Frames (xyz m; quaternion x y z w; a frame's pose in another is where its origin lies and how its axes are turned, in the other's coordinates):
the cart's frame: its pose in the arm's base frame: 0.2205 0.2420 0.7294 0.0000 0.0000 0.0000 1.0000
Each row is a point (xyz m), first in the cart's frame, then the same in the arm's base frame.
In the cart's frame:
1: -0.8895 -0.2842 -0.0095
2: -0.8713 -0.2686 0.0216
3: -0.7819 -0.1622 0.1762
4: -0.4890 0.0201 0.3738
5: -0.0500 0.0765 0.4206
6: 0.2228 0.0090 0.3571
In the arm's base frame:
1: -0.6690 -0.0422 0.7199
2: -0.6508 -0.0266 0.7510
3: -0.5614 0.0798 0.9056
4: -0.2685 0.2621 1.1032
5: 0.1705 0.3185 1.1500
6: 0.4433 0.2510 1.0865

